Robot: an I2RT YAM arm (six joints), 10 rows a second.
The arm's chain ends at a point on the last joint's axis. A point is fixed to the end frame.
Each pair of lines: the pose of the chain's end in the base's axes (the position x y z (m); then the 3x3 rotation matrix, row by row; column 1 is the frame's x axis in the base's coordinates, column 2 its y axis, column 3 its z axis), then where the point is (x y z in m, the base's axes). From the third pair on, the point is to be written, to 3 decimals.
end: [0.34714, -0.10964, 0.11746], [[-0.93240, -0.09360, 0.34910], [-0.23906, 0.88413, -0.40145], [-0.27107, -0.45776, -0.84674]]
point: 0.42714 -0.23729 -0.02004
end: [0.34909, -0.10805, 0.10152], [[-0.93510, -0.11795, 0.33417], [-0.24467, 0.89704, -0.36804], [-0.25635, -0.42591, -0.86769]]
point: 0.42758 -0.22986 -0.04201
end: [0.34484, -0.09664, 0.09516], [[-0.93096, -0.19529, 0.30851], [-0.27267, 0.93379, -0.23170], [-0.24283, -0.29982, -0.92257]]
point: 0.423 -0.194 -0.066
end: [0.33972, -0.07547, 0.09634], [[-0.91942, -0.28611, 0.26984], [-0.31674, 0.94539, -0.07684], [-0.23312, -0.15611, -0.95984]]
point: 0.415 -0.143 -0.081
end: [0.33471, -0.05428, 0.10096], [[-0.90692, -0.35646, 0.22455], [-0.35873, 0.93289, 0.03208], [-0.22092, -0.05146, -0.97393]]
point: 0.405 -0.099 -0.085
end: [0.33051, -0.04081, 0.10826], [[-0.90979, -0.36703, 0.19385], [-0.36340, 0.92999, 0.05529], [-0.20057, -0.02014, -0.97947]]
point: 0.396 -0.081 -0.081
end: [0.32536, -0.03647, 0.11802], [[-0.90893, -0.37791, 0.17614], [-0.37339, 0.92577, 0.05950], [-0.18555, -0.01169, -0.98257]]
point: 0.388 -0.075 -0.072
